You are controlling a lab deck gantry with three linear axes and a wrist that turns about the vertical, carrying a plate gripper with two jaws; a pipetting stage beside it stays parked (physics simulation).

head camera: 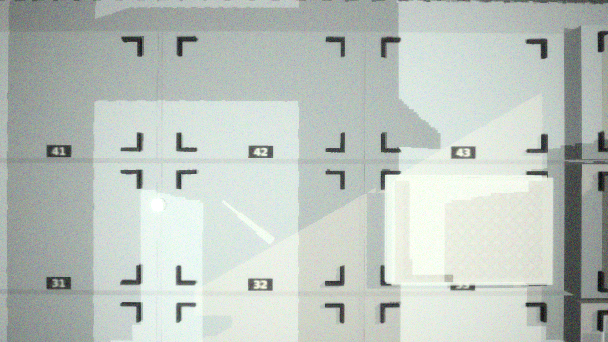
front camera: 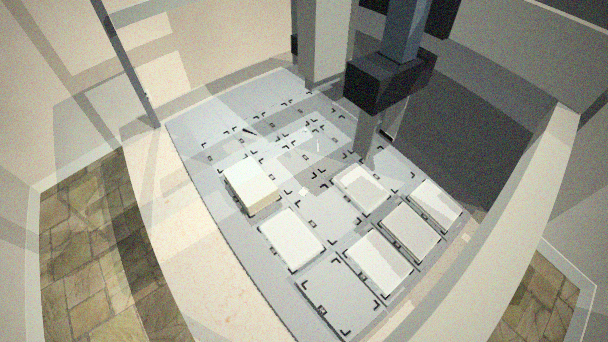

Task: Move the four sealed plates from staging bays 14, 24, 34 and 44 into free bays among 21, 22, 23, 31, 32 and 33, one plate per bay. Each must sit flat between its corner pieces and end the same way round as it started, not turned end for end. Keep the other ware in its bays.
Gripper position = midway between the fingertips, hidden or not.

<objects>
My gripper shows in the front camera view (374, 144); in the head camera view it is out of frame. A tall pale box shows in the front camera view (254, 189); in the head camera view it is out of frame.
</objects>
